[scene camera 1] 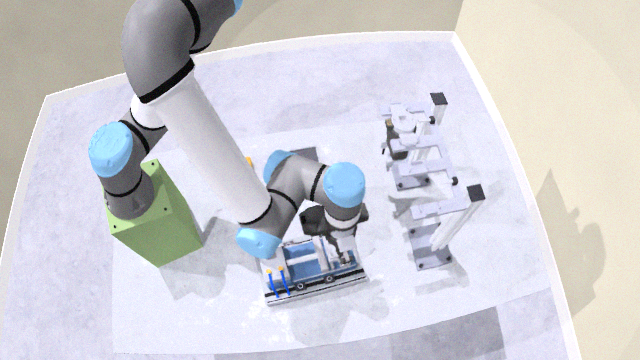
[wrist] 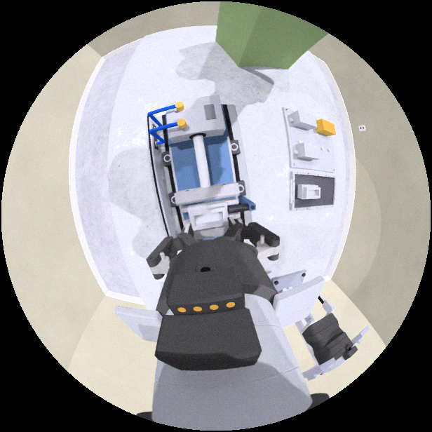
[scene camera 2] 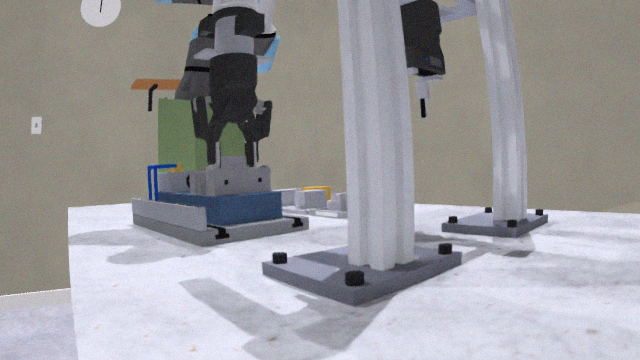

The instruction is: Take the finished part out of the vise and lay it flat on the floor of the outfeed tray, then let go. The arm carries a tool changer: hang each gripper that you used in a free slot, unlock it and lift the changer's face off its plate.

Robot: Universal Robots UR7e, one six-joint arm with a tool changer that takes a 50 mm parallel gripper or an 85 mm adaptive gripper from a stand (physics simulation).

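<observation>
The finished part, a light grey block with a raised rim, sits at the near end of the vise, which has a blue bed and grey jaws. Its lower portion is hidden behind the jaw in scene camera 2. My gripper, the black adaptive one, points down over the vise; its two fingers stand against both sides of the part's upper portion, shut on it. The outfeed tray, dark-floored, lies right of the vise in the wrist view, with a small white block inside.
The gripper stand holds the other gripper. A plate with grey blocks and an orange block lies beside the tray. Blue bent rods stand on the vise's side. The green pedestal carries the arm.
</observation>
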